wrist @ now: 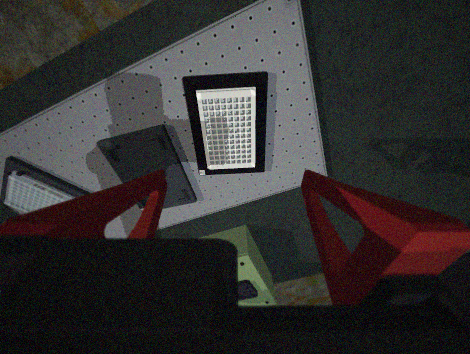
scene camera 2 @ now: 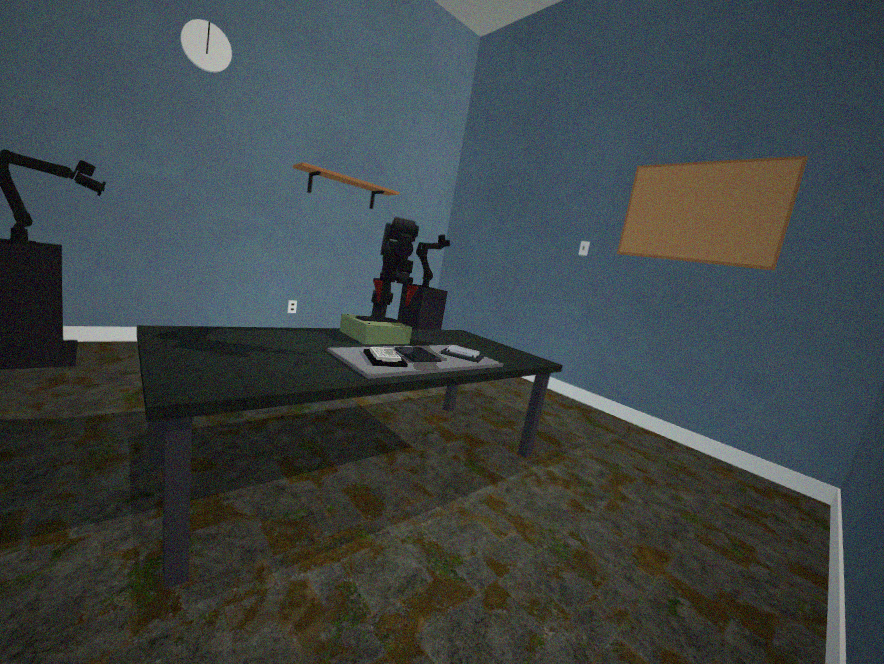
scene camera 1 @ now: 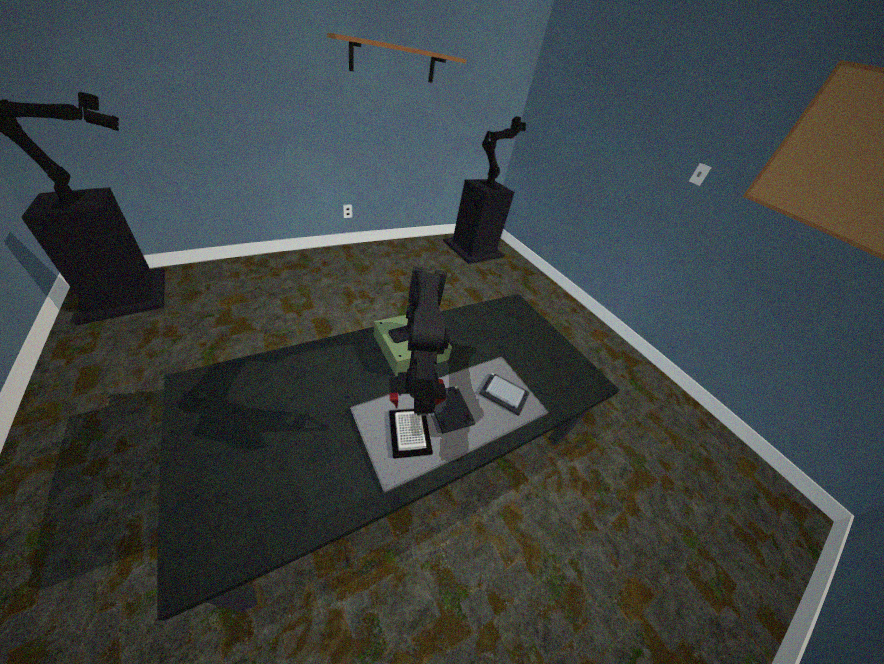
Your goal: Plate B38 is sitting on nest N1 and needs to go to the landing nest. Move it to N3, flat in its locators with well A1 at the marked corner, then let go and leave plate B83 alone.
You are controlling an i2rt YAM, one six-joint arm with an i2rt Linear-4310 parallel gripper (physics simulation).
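A white many-well plate [scene camera 1: 410, 430] [scene camera 2: 385, 353] [wrist: 229, 130] sits in a black nest [scene camera 1: 413, 453] [wrist: 261, 125] with a small white mark at one corner. A dark nest [scene camera 1: 453, 410] [scene camera 2: 420, 353] [wrist: 150, 155] beside it holds no plate. A second, paler plate [scene camera 1: 505, 391] [scene camera 2: 463, 352] [wrist: 35, 192] sits in another dark nest [wrist: 45, 175] at the far end. No plate or nest labels are readable. My gripper [scene camera 1: 417, 396] [scene camera 2: 394, 298] [wrist: 234, 177] is open and empty, above the board; its red fingers stand wide apart in the wrist view, below the white plate.
The nests stand on a grey perforated board [scene camera 1: 375, 457] [scene camera 2: 350, 363] [wrist: 295, 90] on a dark table [scene camera 1: 250, 500] [scene camera 2: 235, 371]. A green block [scene camera 1: 394, 355] [scene camera 2: 375, 331] [wrist: 242, 245] stands behind the board near my arm. Two other arms stand on pedestals away from the table.
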